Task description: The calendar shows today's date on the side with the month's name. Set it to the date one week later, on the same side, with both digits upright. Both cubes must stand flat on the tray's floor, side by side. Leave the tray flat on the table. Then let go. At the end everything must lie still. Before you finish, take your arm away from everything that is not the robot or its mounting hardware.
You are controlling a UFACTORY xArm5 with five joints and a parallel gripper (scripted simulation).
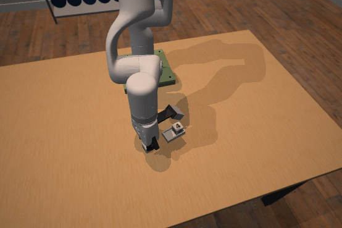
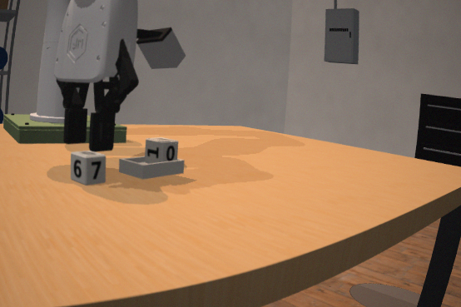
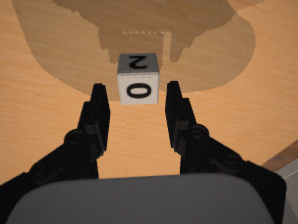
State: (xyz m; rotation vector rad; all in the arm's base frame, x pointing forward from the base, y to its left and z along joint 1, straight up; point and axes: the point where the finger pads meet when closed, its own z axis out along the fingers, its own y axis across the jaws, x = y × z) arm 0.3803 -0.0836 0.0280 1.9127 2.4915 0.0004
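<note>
Now: hand 40 mm above the digit cube. Round my hand: tray: 30 mm behind, 110 mm to the left, 50 mm below.
</note>
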